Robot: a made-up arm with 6 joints. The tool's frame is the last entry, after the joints.
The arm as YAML. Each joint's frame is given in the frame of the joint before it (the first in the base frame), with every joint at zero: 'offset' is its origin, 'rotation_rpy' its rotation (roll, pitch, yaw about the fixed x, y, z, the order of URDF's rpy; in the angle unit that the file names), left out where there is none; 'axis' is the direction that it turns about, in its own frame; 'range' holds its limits. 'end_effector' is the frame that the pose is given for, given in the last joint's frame.
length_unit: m
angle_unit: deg
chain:
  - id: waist
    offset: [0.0, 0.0, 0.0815]
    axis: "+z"
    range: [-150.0, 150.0]
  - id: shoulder
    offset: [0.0, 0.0, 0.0]
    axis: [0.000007, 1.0, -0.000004]
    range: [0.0, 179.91]
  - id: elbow
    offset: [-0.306, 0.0, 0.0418]
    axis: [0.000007, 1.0, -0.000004]
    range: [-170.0, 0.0]
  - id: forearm
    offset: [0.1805, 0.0, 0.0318]
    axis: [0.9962, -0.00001, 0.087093]
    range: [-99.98, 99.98]
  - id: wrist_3
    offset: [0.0, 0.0, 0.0]
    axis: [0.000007, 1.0, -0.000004]
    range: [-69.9, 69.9]
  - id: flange
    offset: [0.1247, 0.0, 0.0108]
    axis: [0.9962, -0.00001, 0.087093]
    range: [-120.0, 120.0]
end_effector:
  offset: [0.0, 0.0, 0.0]
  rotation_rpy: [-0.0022, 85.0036, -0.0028]
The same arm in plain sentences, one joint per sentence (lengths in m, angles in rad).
The arm has six revolute joints in a row. What follows holds with every joint at zero, and every direction is one of the base frame's.
The first joint is mounted 0.0815 m along +z from the base frame's origin and turns about +z, from -2.618 to 2.618 rad.
The second joint is mounted at the same point as the first joint and turns about +y, from 0 to 3.14 rad.
The third joint is mounted 0.306 m along -x and 0.0418 m along +z from the second joint and turns about +y, from -2.9671 to 0 rad.
The fourth joint is mounted 0.1805 m along +x and 0.0318 m along +z from the third joint and turns about the direction (0.9962, 0, 0.0871), from -1.745 to 1.745 rad.
The fifth joint is mounted at the same point as the fourth joint and turns about +y, from -1.22 to 1.22 rad.
The sixth joint is mounted 0.1247 m along +x and 0.0108 m along +z from the fifth joint and turns about the direction (0.9962, 0, 0.0871), from -2.0944 to 2.0944 rad.
The tool frame, which is the frame that the pose is given for, is mounted at the same point as the sixth joint; its axes are the base frame's turned by roll 0, pitch 1.4836 and yaw 0 rad (as in URDF: about the fixed x, then y, then z).

